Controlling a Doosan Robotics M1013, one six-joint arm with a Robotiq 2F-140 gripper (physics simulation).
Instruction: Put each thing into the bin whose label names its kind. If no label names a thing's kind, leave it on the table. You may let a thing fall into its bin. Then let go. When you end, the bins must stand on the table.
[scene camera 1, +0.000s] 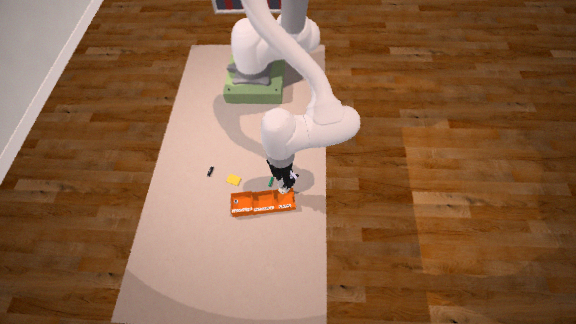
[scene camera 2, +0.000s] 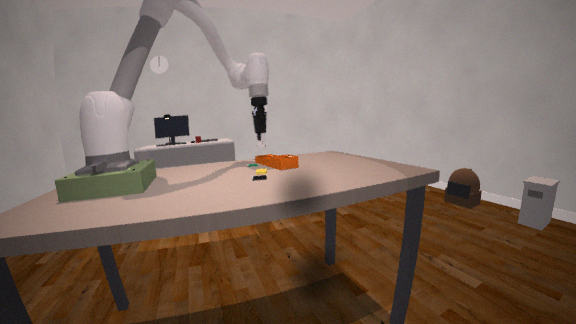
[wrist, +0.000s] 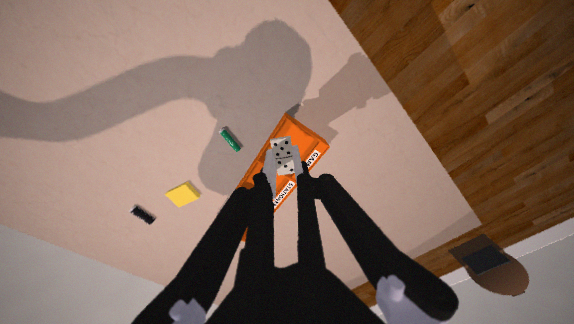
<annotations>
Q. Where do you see a white domino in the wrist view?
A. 282, 147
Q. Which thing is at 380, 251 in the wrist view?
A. My gripper.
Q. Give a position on an orange three-part bin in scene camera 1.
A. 249, 203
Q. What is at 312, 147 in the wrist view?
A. An orange three-part bin.
</annotations>
